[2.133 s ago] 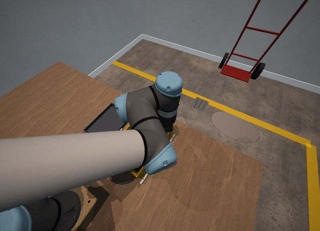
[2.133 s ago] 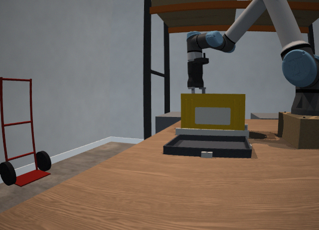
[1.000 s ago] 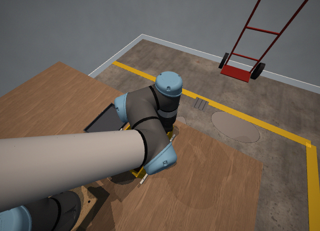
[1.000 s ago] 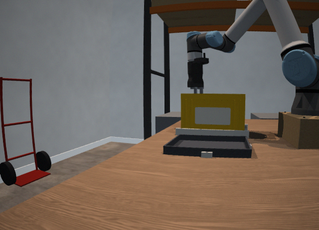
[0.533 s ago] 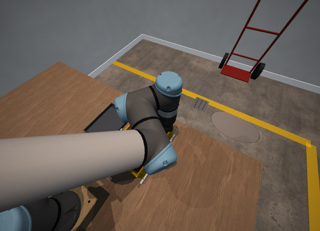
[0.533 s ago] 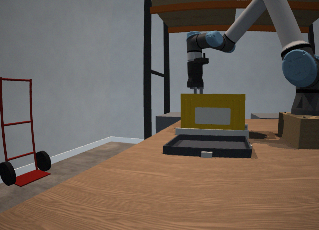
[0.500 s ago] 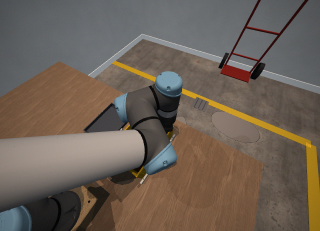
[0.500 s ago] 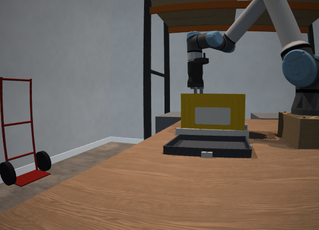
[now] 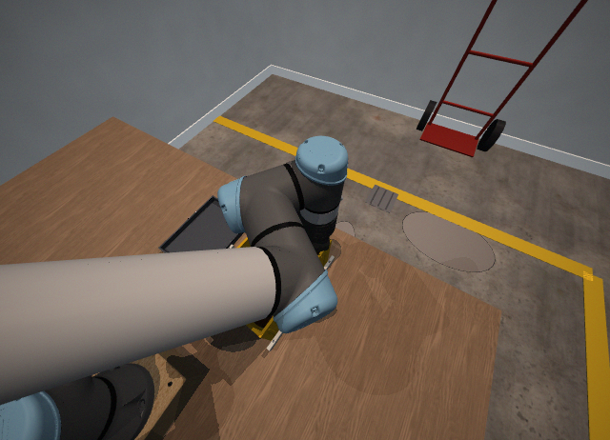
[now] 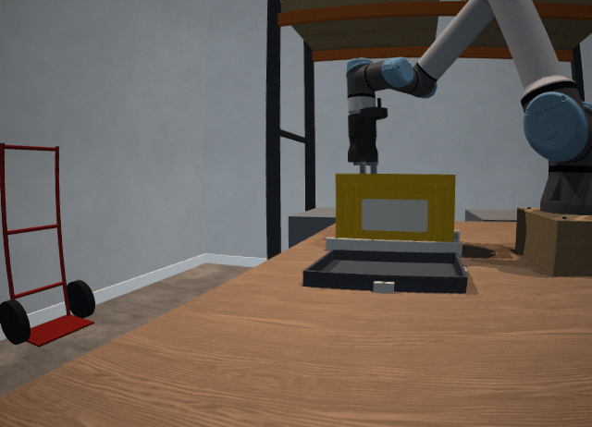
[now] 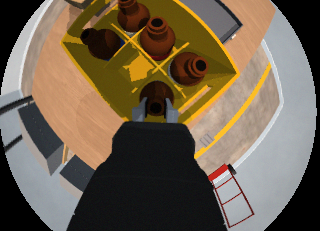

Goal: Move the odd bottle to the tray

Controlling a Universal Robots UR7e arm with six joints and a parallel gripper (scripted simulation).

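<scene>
My gripper is now 90 mm past the yellow crate, 80 mm above it and 50 mm to the right of it. Also, from my hand: glass bottle (180 mm behind, 70 mm below); then dark tray (340 mm to the left, 150 mm below, 110 mm behind).
</scene>
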